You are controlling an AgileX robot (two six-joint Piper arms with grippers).
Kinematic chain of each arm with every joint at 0, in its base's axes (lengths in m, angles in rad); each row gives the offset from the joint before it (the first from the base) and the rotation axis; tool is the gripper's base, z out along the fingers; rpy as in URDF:
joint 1: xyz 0 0 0.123 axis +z
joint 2: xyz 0 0 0 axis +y
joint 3: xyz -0.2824 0 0.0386 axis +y
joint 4: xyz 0.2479 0 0.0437 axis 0.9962 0 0.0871
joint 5: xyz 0 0 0 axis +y
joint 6: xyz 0.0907 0 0.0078 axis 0.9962 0 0.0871
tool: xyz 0 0 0 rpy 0 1.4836 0
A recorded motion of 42 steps. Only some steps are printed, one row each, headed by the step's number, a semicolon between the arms.
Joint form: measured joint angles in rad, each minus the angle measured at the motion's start. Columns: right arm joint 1, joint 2, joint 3, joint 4, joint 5, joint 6; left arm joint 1, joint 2, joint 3, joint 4, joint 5, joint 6.
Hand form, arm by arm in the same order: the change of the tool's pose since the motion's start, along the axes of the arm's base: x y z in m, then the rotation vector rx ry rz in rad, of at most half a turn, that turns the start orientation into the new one. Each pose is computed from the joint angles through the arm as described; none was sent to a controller.
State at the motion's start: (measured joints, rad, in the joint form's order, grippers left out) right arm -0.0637 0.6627 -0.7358 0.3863 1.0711 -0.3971; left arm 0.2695 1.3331 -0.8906 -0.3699 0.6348 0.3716
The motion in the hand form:
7: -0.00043 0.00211 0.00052 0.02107 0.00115 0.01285; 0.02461 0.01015 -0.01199 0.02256 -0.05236 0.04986
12: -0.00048 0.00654 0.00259 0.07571 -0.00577 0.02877; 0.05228 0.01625 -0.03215 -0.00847 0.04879 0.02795
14: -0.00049 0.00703 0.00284 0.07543 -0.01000 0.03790; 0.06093 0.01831 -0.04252 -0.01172 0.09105 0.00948
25: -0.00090 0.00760 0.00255 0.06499 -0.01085 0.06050; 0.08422 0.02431 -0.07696 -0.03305 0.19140 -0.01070
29: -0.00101 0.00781 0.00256 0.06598 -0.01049 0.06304; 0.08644 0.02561 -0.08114 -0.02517 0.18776 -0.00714
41: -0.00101 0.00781 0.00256 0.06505 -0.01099 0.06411; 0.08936 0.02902 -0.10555 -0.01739 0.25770 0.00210
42: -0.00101 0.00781 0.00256 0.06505 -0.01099 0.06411; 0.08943 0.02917 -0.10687 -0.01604 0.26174 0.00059
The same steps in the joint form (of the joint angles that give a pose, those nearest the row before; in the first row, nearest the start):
7: -0.0001 0.0000 0.0000 0.0269 0.0060 -0.0088; 0.0000 0.0935 -0.0255 -0.0117 -0.1338 0.0000
12: 0.0000 0.0000 0.0000 0.0878 0.0059 -0.0172; 0.0000 0.2375 -0.1180 -0.0069 -0.0755 0.0000
14: 0.0001 0.0000 0.0000 0.0946 0.0059 -0.0285; 0.0000 0.2905 -0.1456 -0.0016 -0.0554 0.0115
25: 0.0000 0.0009 0.0000 0.1001 0.0140 -0.0544; 0.0000 0.4426 -0.2141 0.0029 -0.0325 0.0233
29: 0.0001 0.0009 0.0000 0.1024 0.0154 -0.0564; 0.0000 0.4560 -0.2141 0.0055 -0.0525 0.0251
41: 0.0001 0.0009 0.0000 0.1023 0.0154 -0.0579; 0.0000 0.5233 -0.2141 0.0537 -0.0619 -0.0116
42: 0.0001 0.0009 0.0000 0.1023 0.0154 -0.0579; 0.0000 0.5269 -0.2141 0.0565 -0.0620 -0.0117

